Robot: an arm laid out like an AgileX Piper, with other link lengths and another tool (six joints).
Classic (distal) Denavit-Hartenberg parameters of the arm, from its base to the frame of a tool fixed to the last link. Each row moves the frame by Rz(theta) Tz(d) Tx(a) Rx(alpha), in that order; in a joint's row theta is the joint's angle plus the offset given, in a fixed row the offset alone. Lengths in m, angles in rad.
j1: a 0, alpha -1.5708, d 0.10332, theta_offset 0
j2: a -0.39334, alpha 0, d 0, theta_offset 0.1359
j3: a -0.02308, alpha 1.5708, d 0, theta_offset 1.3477
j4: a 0, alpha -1.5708, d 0.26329, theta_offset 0
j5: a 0, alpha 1.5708, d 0, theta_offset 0
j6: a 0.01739, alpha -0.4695, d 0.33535, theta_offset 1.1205
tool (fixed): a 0, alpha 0, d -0.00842, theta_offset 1.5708
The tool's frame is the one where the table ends.
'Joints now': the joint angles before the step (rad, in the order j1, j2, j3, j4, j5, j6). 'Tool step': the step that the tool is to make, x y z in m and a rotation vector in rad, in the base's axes. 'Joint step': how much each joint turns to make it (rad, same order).
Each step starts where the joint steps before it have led.
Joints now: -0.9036, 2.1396, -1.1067, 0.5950, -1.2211, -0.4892
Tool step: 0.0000, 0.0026, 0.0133, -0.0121, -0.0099, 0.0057
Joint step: 0.0000, -0.0211, 0.0002, -0.0044, 0.0064, 0.0000
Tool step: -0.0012, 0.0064, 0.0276, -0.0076, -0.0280, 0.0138
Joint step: 0.0001, -0.0564, -0.0001, 0.0001, 0.0398, -0.0001
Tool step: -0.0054, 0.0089, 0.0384, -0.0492, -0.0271, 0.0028
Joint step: -0.0002, -0.0515, -0.0002, -0.0075, -0.0058, -0.0021
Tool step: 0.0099, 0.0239, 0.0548, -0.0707, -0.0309, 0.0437
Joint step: 0.0219, -0.0766, 0.0001, -0.0297, 0.0024, 0.0000
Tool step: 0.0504, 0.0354, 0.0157, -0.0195, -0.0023, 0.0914
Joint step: 0.0880, -0.0243, 0.0001, -0.0072, 0.0043, -0.0092
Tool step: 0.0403, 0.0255, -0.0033, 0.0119, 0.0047, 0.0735
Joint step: 0.0673, -0.0017, -0.0001, 0.0000, 0.0157, 0.0001
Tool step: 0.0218, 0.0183, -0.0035, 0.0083, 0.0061, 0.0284
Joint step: 0.0520, -0.0001, 0.0020, 0.0252, -0.0017, -0.0197
